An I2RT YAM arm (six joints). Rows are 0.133 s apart.
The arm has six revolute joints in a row. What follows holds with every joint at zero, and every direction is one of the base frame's.
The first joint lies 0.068 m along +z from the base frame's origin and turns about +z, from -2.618 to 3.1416 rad.
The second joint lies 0.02 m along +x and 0.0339 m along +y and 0.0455 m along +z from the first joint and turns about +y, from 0 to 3.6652 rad.
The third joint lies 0.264 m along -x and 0.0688 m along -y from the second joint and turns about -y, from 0 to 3.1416 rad.
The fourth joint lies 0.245 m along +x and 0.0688 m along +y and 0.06 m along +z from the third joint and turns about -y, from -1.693 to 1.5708 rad.
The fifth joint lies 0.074 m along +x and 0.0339 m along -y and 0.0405 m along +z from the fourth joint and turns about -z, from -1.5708 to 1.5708 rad.
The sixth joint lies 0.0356 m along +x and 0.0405 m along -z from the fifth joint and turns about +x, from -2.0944 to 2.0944 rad.
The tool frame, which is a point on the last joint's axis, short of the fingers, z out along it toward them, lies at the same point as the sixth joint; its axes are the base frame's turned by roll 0, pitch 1.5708 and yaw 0 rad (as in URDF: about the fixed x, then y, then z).
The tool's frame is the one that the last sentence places.
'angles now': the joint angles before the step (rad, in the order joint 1, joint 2, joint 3, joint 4, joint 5, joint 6). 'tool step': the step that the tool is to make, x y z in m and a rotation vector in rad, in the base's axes. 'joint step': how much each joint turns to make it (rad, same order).
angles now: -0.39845, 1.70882, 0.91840, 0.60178, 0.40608, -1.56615
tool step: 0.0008, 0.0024, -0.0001, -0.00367, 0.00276, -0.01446
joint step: 0.00876, 0.00027, 0.00011, -0.00097, 0.02364, 0.00000
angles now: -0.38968, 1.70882, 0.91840, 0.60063, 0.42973, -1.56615
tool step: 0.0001, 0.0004, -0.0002, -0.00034, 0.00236, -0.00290
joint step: 0.00148, 0.00012, 0.00006, -0.00184, 0.00453, -0.00039
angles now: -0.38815, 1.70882, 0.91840, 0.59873, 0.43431, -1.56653
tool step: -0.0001, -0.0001, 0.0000, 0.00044, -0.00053, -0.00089
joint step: -0.00031, -0.00015, -0.00018, 0.00002, 0.00046, 0.00078
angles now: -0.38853, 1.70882, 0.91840, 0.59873, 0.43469, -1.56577
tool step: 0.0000, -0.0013, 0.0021, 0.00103, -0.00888, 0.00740
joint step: -0.00425, -0.00219, 0.00402, 0.00066, -0.01226, 0.00228
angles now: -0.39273, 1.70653, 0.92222, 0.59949, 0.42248, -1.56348
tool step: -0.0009, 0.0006, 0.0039, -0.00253, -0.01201, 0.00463
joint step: 0.00014, -0.01053, 0.00034, 0.00056, -0.00482, 0.00156
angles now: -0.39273, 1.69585, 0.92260, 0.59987, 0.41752, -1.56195
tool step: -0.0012, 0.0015, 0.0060, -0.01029, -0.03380, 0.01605
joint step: 0.00115, -0.01383, -0.00489, 0.02577, -0.01525, 0.00115
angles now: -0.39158, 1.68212, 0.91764, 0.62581, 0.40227, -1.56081
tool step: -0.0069, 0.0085, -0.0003, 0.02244, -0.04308, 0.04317
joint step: 0.01103, -0.03314, -0.04697, 0.03214, -0.03665, 0.03510
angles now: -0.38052, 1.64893, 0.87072, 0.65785, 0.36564, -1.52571
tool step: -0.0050, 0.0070, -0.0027, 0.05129, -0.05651, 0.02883
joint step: 0.01059, -0.02019, -0.03897, 0.02832, -0.02603, 0.07018
